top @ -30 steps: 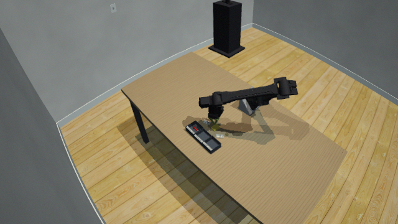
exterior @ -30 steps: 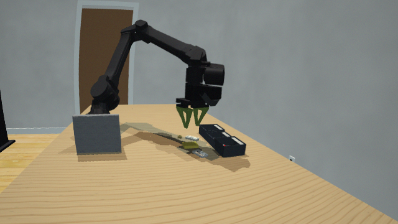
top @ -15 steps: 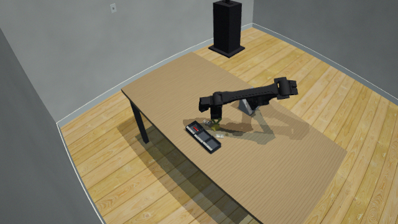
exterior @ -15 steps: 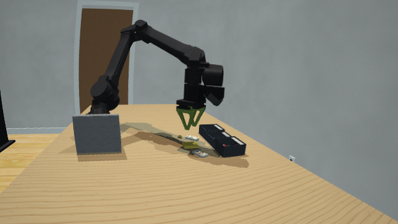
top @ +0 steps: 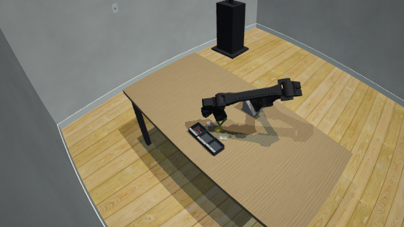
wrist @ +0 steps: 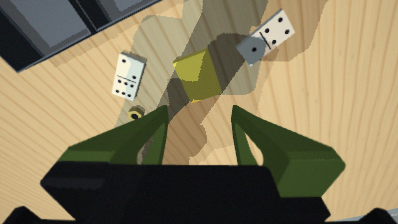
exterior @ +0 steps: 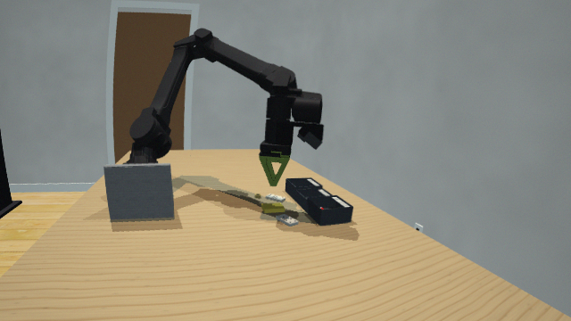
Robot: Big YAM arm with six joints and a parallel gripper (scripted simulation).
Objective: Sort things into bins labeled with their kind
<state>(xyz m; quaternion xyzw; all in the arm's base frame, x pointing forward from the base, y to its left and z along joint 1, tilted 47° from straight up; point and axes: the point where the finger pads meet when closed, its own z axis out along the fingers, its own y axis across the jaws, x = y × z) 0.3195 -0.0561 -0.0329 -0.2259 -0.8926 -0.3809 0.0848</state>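
Now: the yellow block 7 cm below my hand. From my hand the other things lie so: long black bin: 12 cm ahead, 6 cm below; small nut: 1 cm behind, 9 cm to the left, 7 cm below; red battery: 10 cm ahead, 8 cm to the right, 7 cm below.
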